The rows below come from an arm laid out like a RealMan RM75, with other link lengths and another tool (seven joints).
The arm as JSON. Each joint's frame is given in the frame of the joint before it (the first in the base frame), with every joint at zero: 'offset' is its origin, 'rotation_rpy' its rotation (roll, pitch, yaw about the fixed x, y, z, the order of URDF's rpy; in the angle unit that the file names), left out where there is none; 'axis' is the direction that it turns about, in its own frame. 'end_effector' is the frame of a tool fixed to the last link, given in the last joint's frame.
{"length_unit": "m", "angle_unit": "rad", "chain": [
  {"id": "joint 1", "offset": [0.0, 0.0, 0.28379], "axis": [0.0, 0.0, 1.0]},
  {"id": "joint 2", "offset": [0.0, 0.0, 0.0], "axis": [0.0, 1.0, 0.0]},
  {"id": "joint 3", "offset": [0.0, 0.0, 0.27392], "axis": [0.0, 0.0, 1.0]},
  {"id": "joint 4", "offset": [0.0, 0.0, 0.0], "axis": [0.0, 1.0, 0.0]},
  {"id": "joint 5", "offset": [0.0, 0.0, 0.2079], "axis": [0.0, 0.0, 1.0]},
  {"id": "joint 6", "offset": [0.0, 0.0, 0.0], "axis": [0.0, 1.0, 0.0]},
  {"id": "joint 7", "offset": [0.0, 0.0, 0.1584], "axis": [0.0, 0.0, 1.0]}
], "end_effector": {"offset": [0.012, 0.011, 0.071], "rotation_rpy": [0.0, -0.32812, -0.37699]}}
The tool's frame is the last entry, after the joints.
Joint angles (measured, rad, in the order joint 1, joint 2, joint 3, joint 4, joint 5, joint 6, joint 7), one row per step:
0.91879, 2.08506, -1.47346, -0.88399, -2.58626, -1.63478, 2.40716
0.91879, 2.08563, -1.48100, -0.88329, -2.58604, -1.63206, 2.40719
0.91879, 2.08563, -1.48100, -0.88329, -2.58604, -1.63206, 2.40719
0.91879, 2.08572, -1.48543, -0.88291, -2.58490, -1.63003, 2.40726
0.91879, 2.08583, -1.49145, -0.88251, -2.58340, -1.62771, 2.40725
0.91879, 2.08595, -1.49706, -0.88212, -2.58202, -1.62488, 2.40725
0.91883, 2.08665, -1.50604, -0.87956, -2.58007, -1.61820, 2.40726
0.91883, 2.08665, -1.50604, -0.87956, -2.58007, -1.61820, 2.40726
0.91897, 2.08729, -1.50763, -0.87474, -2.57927, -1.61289, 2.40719
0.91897, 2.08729, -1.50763, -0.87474, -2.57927, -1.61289, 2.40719
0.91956, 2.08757, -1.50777, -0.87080, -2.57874, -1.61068, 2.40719
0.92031, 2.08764, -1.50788, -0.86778, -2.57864, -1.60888, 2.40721
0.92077, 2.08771, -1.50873, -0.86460, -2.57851, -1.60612, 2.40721
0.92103, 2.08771, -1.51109, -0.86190, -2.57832, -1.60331, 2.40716
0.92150, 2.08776, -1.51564, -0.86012, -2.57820, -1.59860, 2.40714
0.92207, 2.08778, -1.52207, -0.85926, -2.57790, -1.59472, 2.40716
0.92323, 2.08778, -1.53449, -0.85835, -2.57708, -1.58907, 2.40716
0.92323, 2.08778, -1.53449, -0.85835, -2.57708, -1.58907, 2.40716
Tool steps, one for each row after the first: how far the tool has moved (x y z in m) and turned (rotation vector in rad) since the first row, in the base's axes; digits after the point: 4 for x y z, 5 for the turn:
0.0005, -0.0003, -0.0007, -0.00260, -0.00395, 0.00441
0.0005, -0.0003, -0.0007, -0.00260, -0.00395, 0.00441
0.0007, -0.0005, -0.0011, -0.00380, -0.00531, 0.00695
0.0009, -0.0007, -0.0017, -0.00579, -0.00732, 0.01038
0.0011, -0.0008, -0.0022, -0.00714, -0.00896, 0.01389
0.0016, -0.0008, -0.0036, -0.00864, -0.01140, 0.01903
0.0016, -0.0008, -0.0036, -0.00864, -0.01140, 0.01903
0.0022, -0.0008, -0.0045, -0.00780, -0.01112, 0.01833
0.0022, -0.0008, -0.0045, -0.00780, -0.01112, 0.01833
0.0026, -0.0010, -0.0050, -0.00790, -0.01113, 0.01656
0.0029, -0.0010, -0.0052, -0.00770, -0.01149, 0.01562
0.0033, -0.0009, -0.0056, -0.00720, -0.01204, 0.01512
0.0039, -0.0009, -0.0059, -0.00728, -0.01343, 0.01563
0.0043, -0.0004, -0.0065, -0.00671, -0.01537, 0.01921
0.0046, -0.0002, -0.0070, -0.00746, -0.01842, 0.02411
0.0052, 0.0000, -0.0078, -0.01014, -0.02449, 0.03332
0.0052, 0.0000, -0.0078, -0.01014, -0.02449, 0.03332

